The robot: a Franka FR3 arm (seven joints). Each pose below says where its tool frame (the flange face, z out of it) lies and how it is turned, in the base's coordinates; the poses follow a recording.
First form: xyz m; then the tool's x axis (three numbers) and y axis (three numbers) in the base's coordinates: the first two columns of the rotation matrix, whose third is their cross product.
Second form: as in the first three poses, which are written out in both.
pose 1, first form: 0.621, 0.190, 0.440, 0.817, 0.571, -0.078, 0.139, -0.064, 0.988
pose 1, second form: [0.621, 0.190, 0.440], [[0.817, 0.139, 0.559], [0.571, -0.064, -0.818], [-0.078, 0.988, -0.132]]
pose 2, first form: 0.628, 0.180, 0.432, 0.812, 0.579, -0.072, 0.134, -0.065, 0.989
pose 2, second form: [0.628, 0.180, 0.432], [[0.812, 0.134, 0.568], [0.579, -0.065, -0.813], [-0.072, 0.989, -0.130]]
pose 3, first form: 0.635, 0.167, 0.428, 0.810, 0.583, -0.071, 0.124, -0.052, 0.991
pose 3, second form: [0.635, 0.167, 0.428], [[0.810, 0.124, 0.574], [0.583, -0.052, -0.812], [-0.071, 0.991, -0.114]]
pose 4, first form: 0.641, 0.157, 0.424, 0.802, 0.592, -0.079, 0.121, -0.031, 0.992
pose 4, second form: [0.641, 0.157, 0.424], [[0.802, 0.121, 0.585], [0.592, -0.031, -0.805], [-0.079, 0.992, -0.096]]
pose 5, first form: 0.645, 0.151, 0.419, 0.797, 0.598, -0.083, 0.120, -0.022, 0.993
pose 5, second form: [0.645, 0.151, 0.419], [[0.797, 0.120, 0.592], [0.598, -0.022, -0.801], [-0.083, 0.993, -0.089]]
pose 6, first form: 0.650, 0.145, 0.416, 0.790, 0.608, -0.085, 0.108, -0.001, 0.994
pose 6, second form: [0.650, 0.145, 0.416], [[0.790, 0.108, 0.604], [0.608, -0.001, -0.794], [-0.085, 0.994, -0.066]]
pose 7, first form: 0.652, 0.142, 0.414, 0.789, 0.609, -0.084, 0.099, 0.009, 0.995
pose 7, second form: [0.652, 0.142, 0.414], [[0.789, 0.099, 0.607], [0.609, 0.009, -0.793], [-0.084, 0.995, -0.053]]
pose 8, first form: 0.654, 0.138, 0.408, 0.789, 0.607, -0.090, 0.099, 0.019, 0.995
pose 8, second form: [0.654, 0.138, 0.408], [[0.789, 0.099, 0.606], [0.607, 0.019, -0.794], [-0.090, 0.995, -0.045]]
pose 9, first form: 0.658, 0.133, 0.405, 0.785, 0.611, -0.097, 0.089, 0.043, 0.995
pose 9, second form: [0.658, 0.133, 0.405], [[0.785, 0.089, 0.612], [0.611, 0.043, -0.790], [-0.097, 0.995, -0.021]]
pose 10, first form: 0.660, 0.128, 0.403, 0.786, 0.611, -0.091, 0.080, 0.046, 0.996
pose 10, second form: [0.660, 0.128, 0.403], [[0.786, 0.080, 0.613], [0.611, 0.046, -0.790], [-0.091, 0.996, -0.013]]
